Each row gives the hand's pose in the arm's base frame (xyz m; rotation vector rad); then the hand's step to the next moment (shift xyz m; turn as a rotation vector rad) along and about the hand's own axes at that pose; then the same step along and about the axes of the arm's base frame.
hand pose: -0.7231 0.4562 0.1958 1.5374 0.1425 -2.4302
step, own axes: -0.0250 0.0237 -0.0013 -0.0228 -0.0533 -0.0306
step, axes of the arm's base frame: 0.0177 -0.0183 0.0232 0.0215 0.0618 0.0042
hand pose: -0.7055 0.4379 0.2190 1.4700 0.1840 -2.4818
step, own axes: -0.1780 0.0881 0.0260 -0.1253 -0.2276 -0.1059
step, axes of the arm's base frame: 0.0843 -0.0641 0.1701 0.0838 0.2622 0.0543
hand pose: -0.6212 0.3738 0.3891 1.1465 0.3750 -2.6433
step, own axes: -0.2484 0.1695 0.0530 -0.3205 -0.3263 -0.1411
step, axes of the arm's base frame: 0.1824 -0.1485 0.1947 0.2066 0.3882 0.1889
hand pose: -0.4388 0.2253 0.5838 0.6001 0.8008 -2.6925
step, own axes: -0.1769 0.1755 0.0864 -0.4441 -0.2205 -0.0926
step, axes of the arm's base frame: 0.1924 -0.1677 0.0666 0.3386 0.2915 0.2341
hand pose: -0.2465 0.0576 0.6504 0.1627 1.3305 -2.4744
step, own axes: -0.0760 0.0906 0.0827 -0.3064 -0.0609 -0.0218
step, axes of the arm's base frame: 0.1063 -0.0974 -0.0064 0.2665 0.1196 0.1129
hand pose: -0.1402 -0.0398 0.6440 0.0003 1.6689 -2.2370
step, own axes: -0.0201 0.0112 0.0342 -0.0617 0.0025 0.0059
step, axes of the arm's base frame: 0.0290 -0.0290 0.0042 0.0598 0.0109 0.0122
